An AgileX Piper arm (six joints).
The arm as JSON. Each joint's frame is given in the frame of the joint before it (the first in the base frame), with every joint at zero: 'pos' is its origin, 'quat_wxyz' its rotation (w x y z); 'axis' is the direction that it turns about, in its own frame. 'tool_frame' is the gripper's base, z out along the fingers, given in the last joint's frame.
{
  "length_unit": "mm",
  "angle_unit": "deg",
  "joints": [
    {
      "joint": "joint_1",
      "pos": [
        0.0,
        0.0,
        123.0
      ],
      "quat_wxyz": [
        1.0,
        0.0,
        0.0,
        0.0
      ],
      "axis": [
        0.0,
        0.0,
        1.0
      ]
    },
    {
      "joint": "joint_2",
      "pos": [
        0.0,
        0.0,
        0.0
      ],
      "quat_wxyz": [
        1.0,
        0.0,
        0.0,
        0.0
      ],
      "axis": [
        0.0,
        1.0,
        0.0
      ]
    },
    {
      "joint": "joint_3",
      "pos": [
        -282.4,
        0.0,
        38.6
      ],
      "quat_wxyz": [
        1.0,
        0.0,
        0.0,
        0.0
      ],
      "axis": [
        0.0,
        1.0,
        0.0
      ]
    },
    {
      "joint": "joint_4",
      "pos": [
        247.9,
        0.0,
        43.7
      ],
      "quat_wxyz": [
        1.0,
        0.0,
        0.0,
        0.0
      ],
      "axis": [
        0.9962,
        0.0,
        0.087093
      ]
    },
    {
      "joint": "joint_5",
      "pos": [
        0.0,
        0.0,
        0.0
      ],
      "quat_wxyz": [
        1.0,
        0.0,
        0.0,
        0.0
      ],
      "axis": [
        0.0,
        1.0,
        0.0
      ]
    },
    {
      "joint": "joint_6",
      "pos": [
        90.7,
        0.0,
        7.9
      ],
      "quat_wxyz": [
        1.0,
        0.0,
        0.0,
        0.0
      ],
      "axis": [
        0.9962,
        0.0,
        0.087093
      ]
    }
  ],
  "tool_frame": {
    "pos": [
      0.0,
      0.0,
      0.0
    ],
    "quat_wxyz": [
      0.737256,
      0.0,
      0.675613,
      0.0
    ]
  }
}
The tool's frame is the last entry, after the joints.
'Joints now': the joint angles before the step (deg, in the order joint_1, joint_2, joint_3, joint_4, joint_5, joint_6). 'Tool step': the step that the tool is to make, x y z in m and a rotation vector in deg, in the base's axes. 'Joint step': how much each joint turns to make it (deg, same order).
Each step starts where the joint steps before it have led.
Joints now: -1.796 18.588 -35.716 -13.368 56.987 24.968
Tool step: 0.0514 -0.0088 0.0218 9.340 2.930 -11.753
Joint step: -2.923 15.783 -6.994 -2.255 -2.339 14.724
